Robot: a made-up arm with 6 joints.
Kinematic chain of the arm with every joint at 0, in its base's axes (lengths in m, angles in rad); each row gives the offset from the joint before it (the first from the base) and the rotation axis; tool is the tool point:
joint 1: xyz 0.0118 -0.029 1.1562 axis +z
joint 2: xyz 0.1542 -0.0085 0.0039 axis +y
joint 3: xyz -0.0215 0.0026 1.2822 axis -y
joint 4: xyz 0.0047 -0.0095 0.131 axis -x
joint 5: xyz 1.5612 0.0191 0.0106 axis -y
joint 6: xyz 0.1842 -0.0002 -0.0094 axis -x
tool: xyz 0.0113 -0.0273 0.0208
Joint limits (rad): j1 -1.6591..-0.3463 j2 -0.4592..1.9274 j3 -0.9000..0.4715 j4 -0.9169..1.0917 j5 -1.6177..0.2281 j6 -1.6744..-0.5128
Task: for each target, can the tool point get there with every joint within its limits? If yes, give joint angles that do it. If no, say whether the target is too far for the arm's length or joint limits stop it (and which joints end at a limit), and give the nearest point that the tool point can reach.
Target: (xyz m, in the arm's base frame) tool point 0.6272 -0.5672 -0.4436
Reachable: yes | joints -0.7375 1.6260 -0.3099 -0.2381 -0.8355 -1.4020
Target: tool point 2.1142 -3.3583 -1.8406
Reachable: no: too far | nearest point 1.2142 -1.9331 -0.5038 | short by 2.151 m
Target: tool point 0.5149 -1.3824 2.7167
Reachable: yes | joints -1.1403 -0.2622 -0.0704 0.5347 -0.9517 -0.6971
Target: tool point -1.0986 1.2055 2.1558
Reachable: no: joint limits stop it (at a limit: joint 1, joint 2, joint 3, joint 4, joint 5, joint 6) | nearest point -0.2032 -0.4483 3.5448 | short by 2.338 m
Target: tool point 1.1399 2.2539 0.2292
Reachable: no: joint limits stop it (at a limit: joint 1, joint 2, joint 3, joint 6) | nearest point 0.0877 0.2327 0.1265 | short by 2.281 m
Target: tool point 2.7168 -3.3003 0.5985
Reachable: no: too far | nearest point 1.8005 -2.1921 0.7959 | short by 1.451 m
